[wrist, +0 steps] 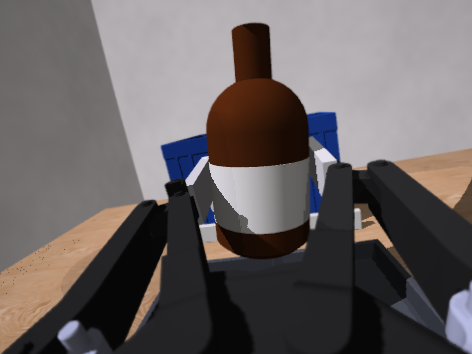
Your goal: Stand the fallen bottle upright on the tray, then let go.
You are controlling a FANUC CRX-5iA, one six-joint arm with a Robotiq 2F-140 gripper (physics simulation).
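Places are measured from the arm's base along level axes (x ahead, y down, z left), in metres.
Where they show: gripper, fingertip midpoint: (258, 162).
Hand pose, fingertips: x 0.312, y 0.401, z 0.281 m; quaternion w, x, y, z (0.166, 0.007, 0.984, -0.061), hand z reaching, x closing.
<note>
After its pixels a point has its place.
The brown bottle (258, 195) @(y 0.411, x 0.294, z 0.336 m) with a white label is in the middle of the wrist view, upright in the view, neck up and base down. My gripper (258, 162) @(y 0.401, x 0.312, z 0.281 m) is shut on it, with one light finger pad at each side of the label. The dark grey tray (387, 265) @(y 0.538, x 0.216, z 0.214 m) shows low in the view, behind and below the gripper's dark links, which cover much of it. The bottle's base overlaps the tray's far rim in the view; whether it touches the tray cannot be told.
A blue ribbed container (325, 131) @(y 0.402, x 0.275, z 0.099 m) stands behind the bottle, partly hidden by it. A low white edge (356, 219) @(y 0.536, x 0.245, z 0.103 m) shows in front of it. The wooden table (107, 225) @(y 0.553, x 0.819, z 0.105 m) extends to both sides, with a dark shadow at right. Grey walls (160, 60) rise behind.
</note>
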